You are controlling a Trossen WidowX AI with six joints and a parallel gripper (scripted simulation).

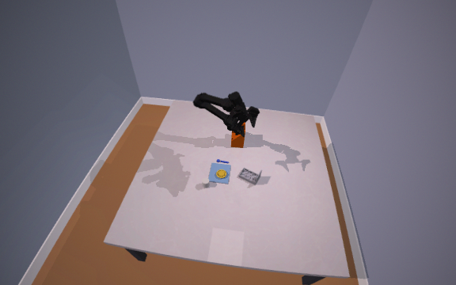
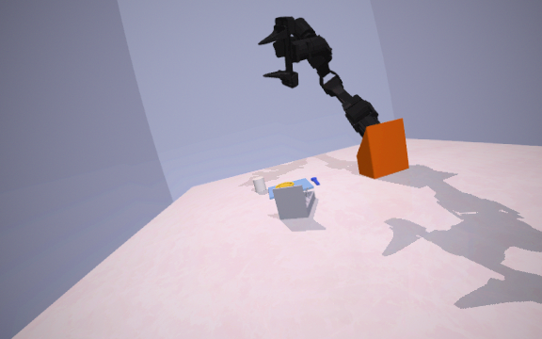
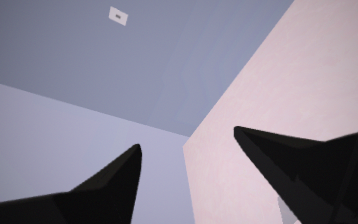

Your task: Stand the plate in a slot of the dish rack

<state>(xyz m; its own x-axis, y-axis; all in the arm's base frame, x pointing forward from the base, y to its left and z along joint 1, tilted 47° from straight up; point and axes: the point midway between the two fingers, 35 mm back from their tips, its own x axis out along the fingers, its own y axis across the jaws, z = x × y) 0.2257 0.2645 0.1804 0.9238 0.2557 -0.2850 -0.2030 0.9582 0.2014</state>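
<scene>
My gripper tip is now 20 mm short of the yellow plate, 130 mm to the left of it and 390 mm above it. The rest, counted from my gripper tip: blue spoon 90 mm behind, 160 mm to the right, 400 mm below; grey dish rack 10 mm behind, 50 mm to the left, 380 mm below.
</scene>
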